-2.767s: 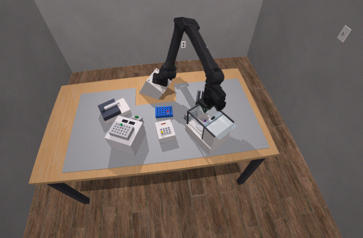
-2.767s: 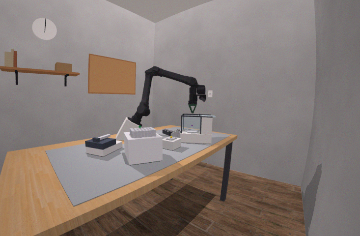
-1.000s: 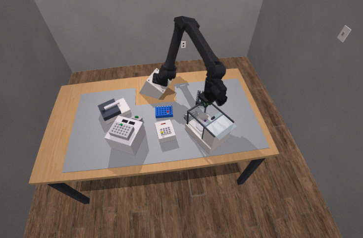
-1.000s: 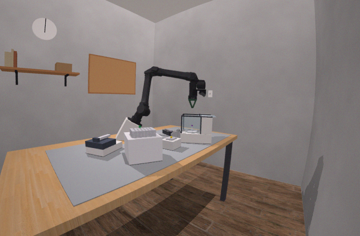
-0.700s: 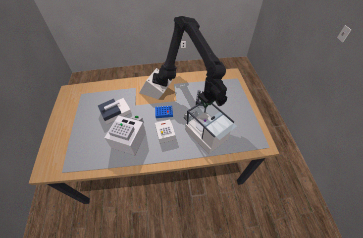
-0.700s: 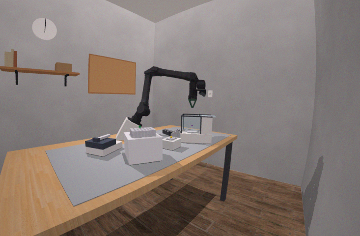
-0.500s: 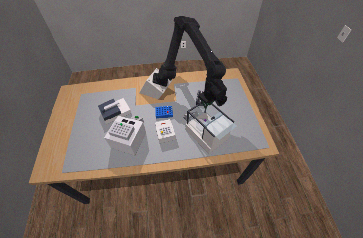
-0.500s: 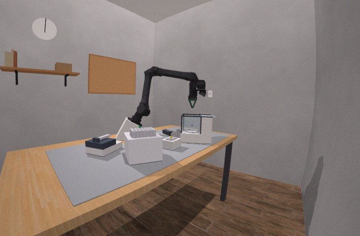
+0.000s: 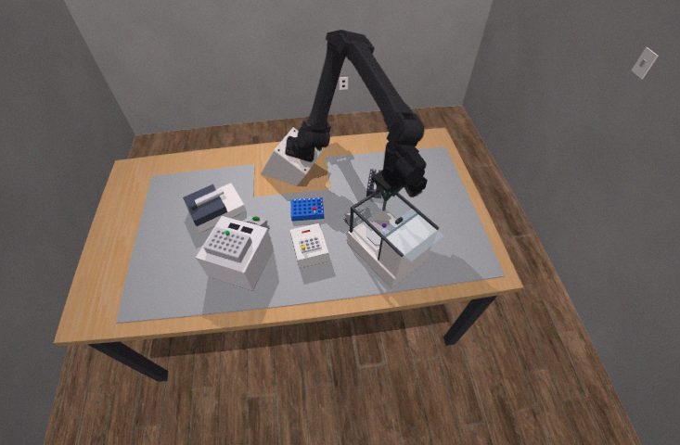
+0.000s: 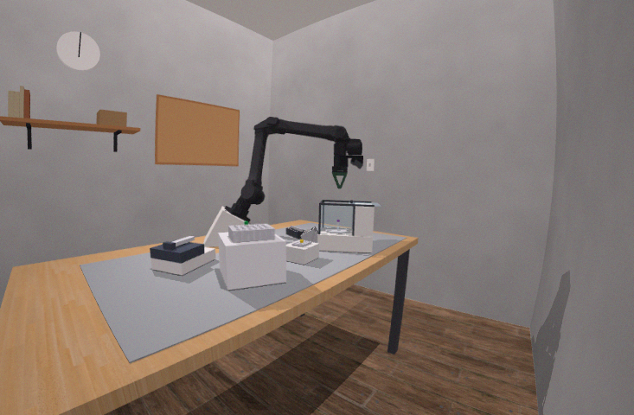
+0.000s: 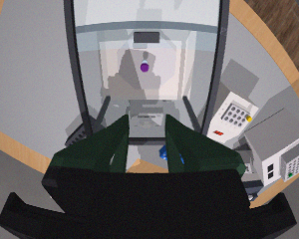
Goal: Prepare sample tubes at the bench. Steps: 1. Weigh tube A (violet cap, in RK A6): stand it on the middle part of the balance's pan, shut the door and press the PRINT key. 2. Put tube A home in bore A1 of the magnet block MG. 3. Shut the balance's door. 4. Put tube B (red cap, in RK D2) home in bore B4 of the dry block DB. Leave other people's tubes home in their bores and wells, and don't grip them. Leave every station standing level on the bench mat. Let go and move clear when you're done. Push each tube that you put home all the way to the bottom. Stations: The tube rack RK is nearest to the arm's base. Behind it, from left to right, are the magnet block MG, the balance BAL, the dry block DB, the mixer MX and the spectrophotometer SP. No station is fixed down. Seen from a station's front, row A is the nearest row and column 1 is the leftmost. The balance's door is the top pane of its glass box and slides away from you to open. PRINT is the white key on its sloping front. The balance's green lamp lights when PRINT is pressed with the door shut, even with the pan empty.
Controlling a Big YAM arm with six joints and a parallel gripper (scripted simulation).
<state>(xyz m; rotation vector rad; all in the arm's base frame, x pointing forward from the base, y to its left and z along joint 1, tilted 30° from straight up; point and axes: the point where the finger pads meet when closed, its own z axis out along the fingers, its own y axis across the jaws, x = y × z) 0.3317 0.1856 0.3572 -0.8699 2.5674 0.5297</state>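
The balance door lies 7 cm below my hand, 6 cm to the left of it and 6 cm ahead of it. The rest, counted from my hand: yellow-capped tube 27 cm to the right, 22 cm below, 7 cm ahead; then dry block 26 cm to the right, 25 cm below, 2 cm ahead; then magnet block 30 cm behind, 26 cm below, 1 cm to the right.
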